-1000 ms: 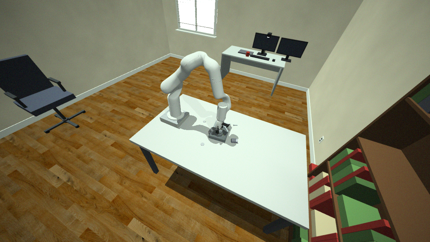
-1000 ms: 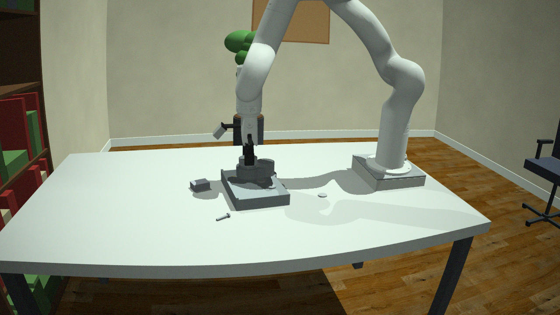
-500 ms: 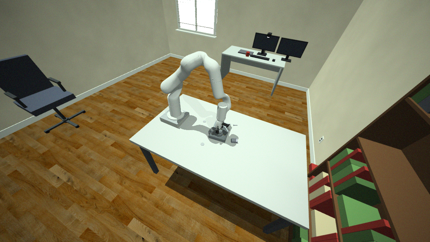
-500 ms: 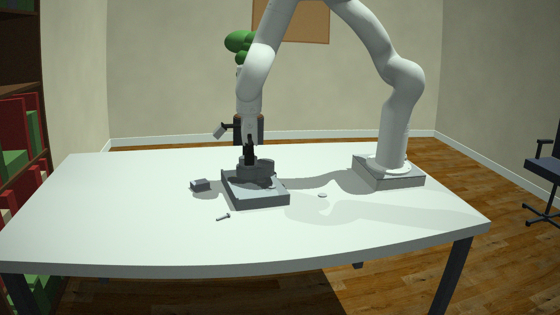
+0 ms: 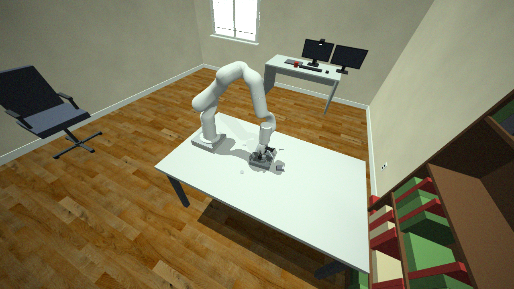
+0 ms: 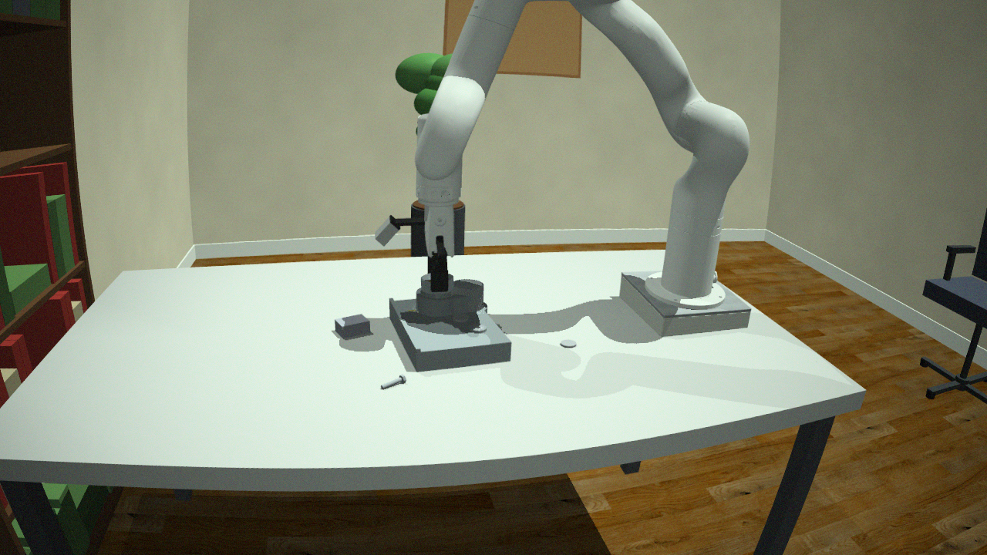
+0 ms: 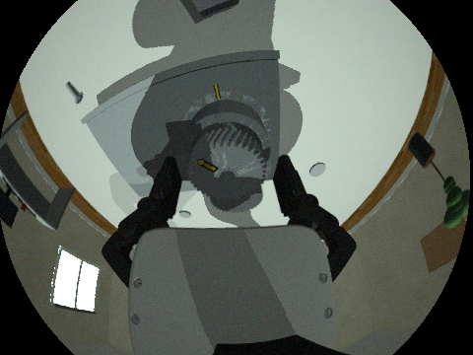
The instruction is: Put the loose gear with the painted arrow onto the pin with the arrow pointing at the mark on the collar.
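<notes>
The toothed gear lies 10 mm below my hand. Also, from my hand: grey block: 170 mm ahead, 90 mm below, 10 mm to the left; then screw: 230 mm to the left, 100 mm ahead, 90 mm below.
</notes>
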